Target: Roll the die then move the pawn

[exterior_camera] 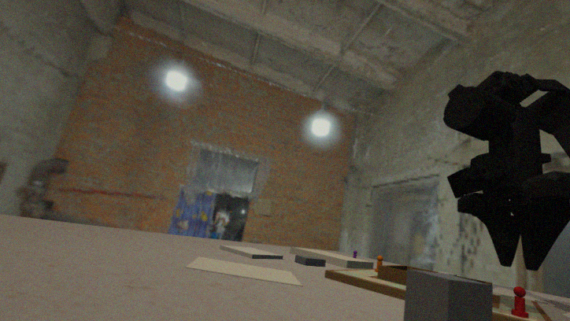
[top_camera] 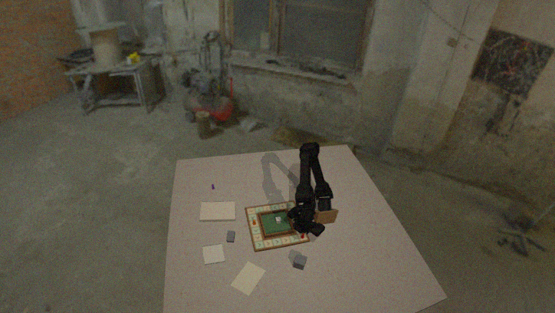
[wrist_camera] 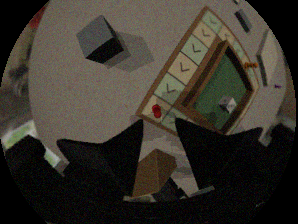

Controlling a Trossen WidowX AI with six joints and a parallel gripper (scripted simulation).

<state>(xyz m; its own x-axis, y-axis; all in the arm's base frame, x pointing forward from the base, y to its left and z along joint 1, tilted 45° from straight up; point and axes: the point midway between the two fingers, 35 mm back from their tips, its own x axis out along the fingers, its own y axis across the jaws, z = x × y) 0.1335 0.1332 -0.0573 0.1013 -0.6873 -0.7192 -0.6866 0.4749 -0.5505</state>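
Right now the red pawn is 40 mm below my gripper tip. From my gripper tip the other things lie so: green tray 130 mm ahead, 90 mm to the right, 60 mm below; orange pawn 240 mm ahead, 100 mm to the right, 40 mm below; white die 120 mm ahead, 110 mm to the right, 40 mm below.
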